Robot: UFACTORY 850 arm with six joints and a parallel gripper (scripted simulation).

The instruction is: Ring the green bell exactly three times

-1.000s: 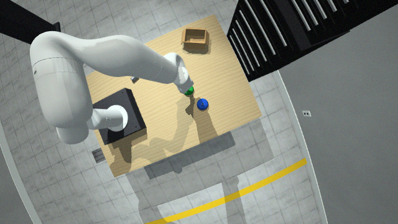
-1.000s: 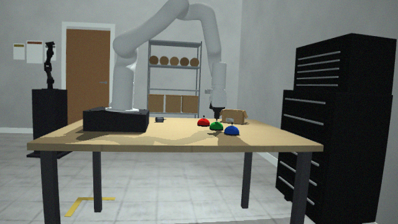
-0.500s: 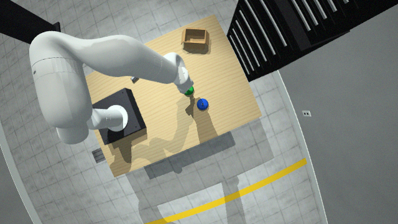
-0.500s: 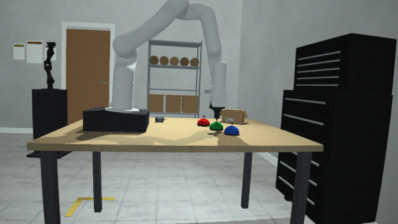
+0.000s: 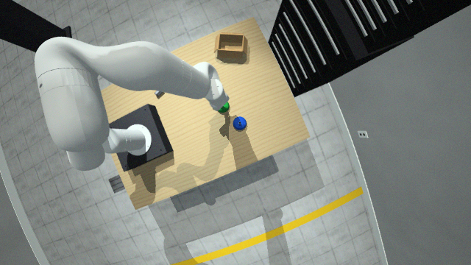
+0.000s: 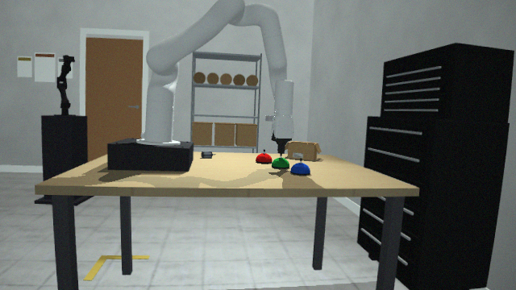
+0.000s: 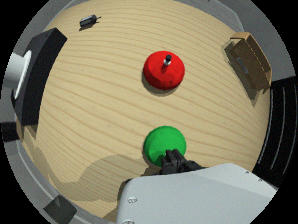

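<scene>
The green bell is 50 mm below my hand. The rest, counted from my hand: cardboard box (350 mm to the left, 170 mm ahead, 40 mm below); then blue bell (140 mm to the right, 70 mm ahead, 50 mm below); then red bell (140 mm to the left, 70 mm behind, 50 mm below).
</scene>
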